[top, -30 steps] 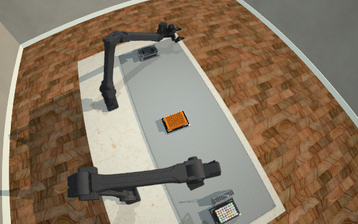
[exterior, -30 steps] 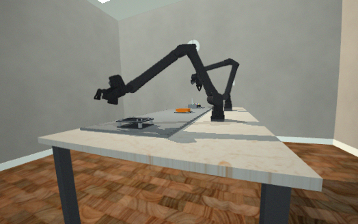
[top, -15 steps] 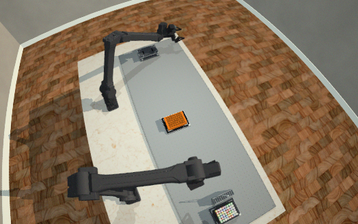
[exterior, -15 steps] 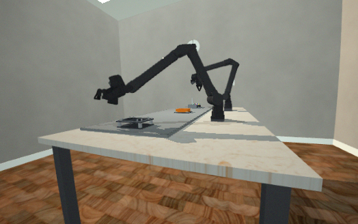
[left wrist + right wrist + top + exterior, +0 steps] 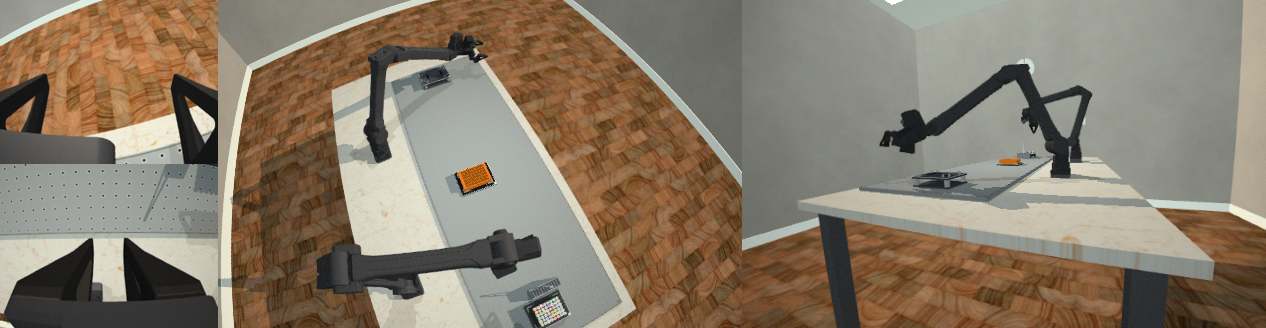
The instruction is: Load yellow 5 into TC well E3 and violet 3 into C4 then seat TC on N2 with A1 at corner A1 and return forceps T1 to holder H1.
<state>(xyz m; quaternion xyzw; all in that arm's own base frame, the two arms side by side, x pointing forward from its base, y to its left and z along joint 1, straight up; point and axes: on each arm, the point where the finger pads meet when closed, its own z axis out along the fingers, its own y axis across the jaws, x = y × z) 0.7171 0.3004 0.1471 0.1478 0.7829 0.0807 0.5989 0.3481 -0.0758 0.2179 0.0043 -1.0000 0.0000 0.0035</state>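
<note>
My right hand is 150 mm short of the slotted grey holder, 140 mm to the left of it and 220 mm above it.
</note>
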